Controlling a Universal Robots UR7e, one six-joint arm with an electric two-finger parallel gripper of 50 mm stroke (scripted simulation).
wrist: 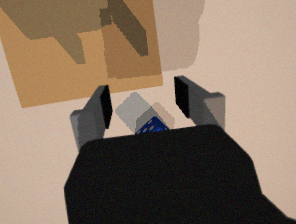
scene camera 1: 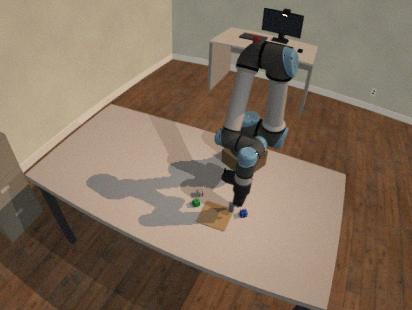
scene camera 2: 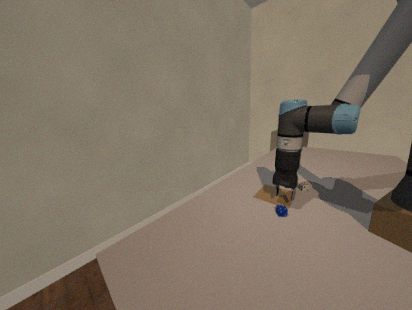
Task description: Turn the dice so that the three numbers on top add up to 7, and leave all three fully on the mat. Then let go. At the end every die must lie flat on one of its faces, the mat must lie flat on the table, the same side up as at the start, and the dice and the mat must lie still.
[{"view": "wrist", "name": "my gripper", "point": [142, 94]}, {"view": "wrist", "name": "tan mat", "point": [58, 58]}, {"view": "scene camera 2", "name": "my gripper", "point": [284, 196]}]
